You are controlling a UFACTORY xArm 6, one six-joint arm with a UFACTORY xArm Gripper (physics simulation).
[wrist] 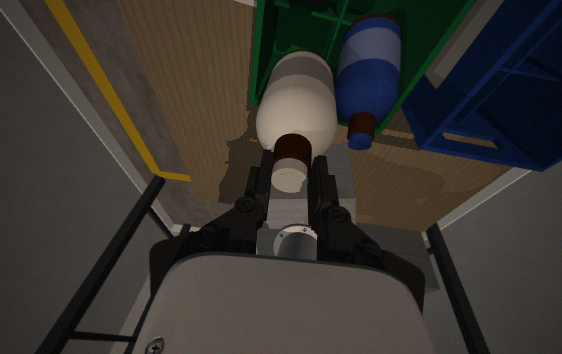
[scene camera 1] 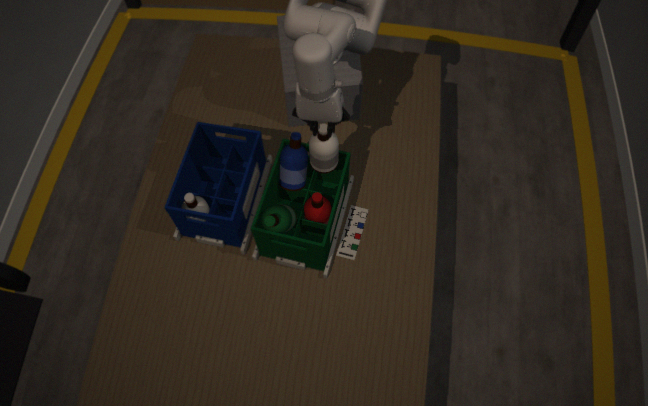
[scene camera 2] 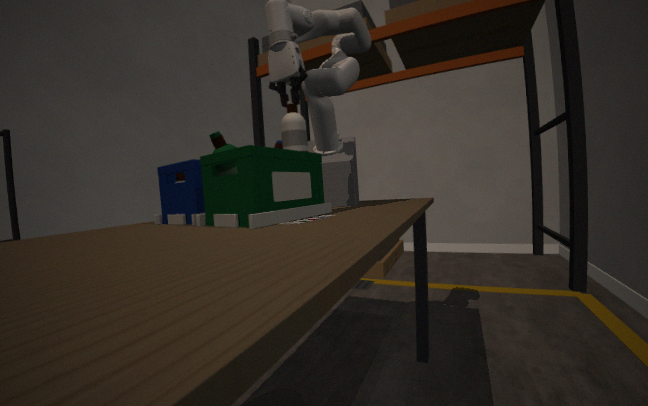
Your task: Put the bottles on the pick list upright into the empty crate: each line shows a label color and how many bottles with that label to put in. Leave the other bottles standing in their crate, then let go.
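Frame: origin at the arm's base, x ahead, y left, z up, level; centimetres.
Seen in the pictures: gripper, fingertip midpoint: (wrist: 291, 167) (scene camera 1: 323, 131) (scene camera 2: 290, 105); arm's base, origin of the base link: (wrist: 301, 248) (scene camera 2: 328, 148).
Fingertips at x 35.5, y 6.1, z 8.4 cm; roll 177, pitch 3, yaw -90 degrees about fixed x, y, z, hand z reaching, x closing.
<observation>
Pixels of each thing's top centre, then the offset from my fingertips to it. Level surfaces: height alone.
- white-label bottle, middle of its top: (wrist: 289, 184) (scene camera 1: 323, 126) (scene camera 2: 291, 101) dx -0.6, dy +0.0, dz +1.2 cm
- green crate, middle of its top: (scene camera 1: 302, 189) (scene camera 2: 264, 154) dx +8.1, dy -4.2, dz -14.6 cm
- blue bottle, middle of its top: (wrist: 375, 125) (scene camera 1: 292, 143) dx -1.3, dy -8.1, dz -8.7 cm
- red bottle, middle of its top: (scene camera 1: 317, 196) dx +9.0, dy -0.3, dz -15.8 cm
- pick list, middle of its top: (scene camera 2: 309, 218) (scene camera 1: 352, 231) dx +10.1, dy +9.6, dz -31.9 cm
- blue crate, middle of its top: (scene camera 1: 213, 168) (scene camera 2: 213, 165) dx +5.3, dy -28.4, dz -14.6 cm
- white bottle, middle of its top: (scene camera 1: 189, 197) (scene camera 2: 180, 169) dx +14.0, dy -33.1, dz -15.8 cm
- wooden table, its level: dz -32.1 cm
My gripper (scene camera 1: 323, 129) (scene camera 2: 291, 102) (wrist: 291, 167) is shut on the neck of a white-label bottle (scene camera 1: 324, 150) (scene camera 2: 293, 131) (wrist: 297, 110). The bottle hangs roughly upright over the back right compartment of the green crate (scene camera 1: 285, 250) (scene camera 2: 230, 192) (wrist: 254, 75); the rim hides its base in scene camera 2. In the green crate, a blue bottle (scene camera 1: 294, 165) (wrist: 370, 75) stands back left, a red bottle (scene camera 1: 317, 209) front right, and a green bottle (scene camera 1: 280, 219) leans front left. The pick list (scene camera 1: 352, 232) shows white, blue, red and green lines; its counts are too small to read.
The blue crate (scene camera 1: 212, 227) (scene camera 2: 172, 200) (wrist: 515, 155) stands left of the green crate, with a white bottle (scene camera 1: 196, 205) in its front left compartment. Pale rails (scene camera 1: 330, 255) line the crates' bases on the wooden table (scene camera 1: 250, 340) (scene camera 2: 150, 300). The blue bottle is close beside the held bottle.
</observation>
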